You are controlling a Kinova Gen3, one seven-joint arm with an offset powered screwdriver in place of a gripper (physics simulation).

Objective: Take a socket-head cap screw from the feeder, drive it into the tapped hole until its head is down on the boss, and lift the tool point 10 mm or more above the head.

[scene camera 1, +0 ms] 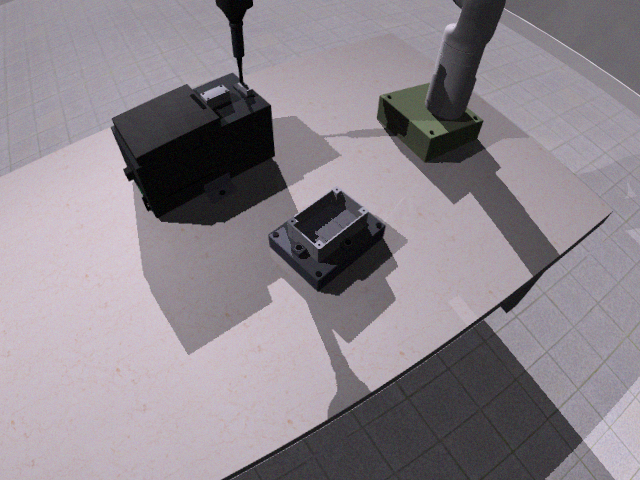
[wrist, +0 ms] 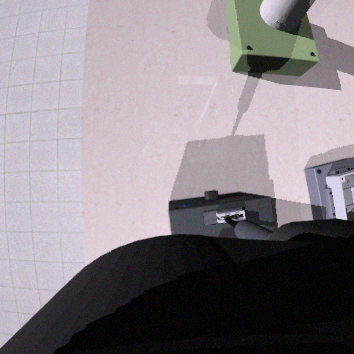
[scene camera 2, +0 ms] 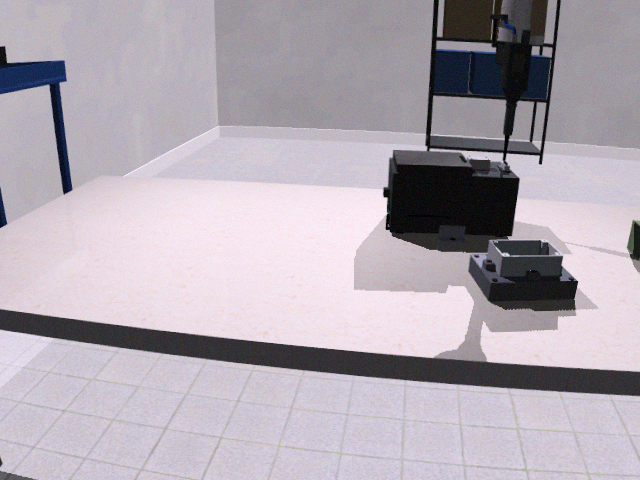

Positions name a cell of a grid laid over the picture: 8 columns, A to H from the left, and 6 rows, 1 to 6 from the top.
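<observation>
What I can see here is a dark fixture plate (scene camera 2: G4).
</observation>
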